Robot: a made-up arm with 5 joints.
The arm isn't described. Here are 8 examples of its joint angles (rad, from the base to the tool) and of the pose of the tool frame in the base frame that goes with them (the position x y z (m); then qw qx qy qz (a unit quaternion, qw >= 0)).
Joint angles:
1: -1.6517 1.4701 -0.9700 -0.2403 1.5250
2: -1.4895 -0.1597 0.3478 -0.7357 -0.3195
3: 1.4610 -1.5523 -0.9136 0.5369 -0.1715
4: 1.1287 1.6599 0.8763 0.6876 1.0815
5: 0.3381 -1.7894 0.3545 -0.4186 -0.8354
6: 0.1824 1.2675 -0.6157 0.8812 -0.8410
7: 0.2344 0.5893 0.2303 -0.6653 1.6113
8: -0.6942 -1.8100 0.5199 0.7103 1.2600
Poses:
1: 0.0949 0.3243 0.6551 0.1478 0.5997 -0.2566 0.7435
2: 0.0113 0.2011 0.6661 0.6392 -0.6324 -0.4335 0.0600
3: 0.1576 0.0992 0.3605 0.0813 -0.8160 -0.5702 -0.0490
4: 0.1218 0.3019 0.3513 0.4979 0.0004 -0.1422 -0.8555
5: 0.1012 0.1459 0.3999 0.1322 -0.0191 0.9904 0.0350
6: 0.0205 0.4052 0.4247 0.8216 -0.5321 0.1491 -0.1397
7: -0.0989 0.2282 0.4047 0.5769 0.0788 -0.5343 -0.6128
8: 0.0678 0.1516 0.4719 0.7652 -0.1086 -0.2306 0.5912
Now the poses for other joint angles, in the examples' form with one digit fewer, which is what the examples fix.
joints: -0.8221 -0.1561 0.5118 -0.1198 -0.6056
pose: -0.094 0.184 0.530 0.395 -0.670 -0.612 0.142
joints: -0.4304 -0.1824 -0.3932 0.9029 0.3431
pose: -0.125 0.208 0.499 0.764 -0.577 0.229 0.174
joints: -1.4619 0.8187 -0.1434 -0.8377 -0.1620
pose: 0.036 0.289 0.644 0.258 -0.962 -0.060 0.067
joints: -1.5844 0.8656 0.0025 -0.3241 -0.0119
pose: 0.035 0.298 0.653 0.371 -0.905 0.138 0.157
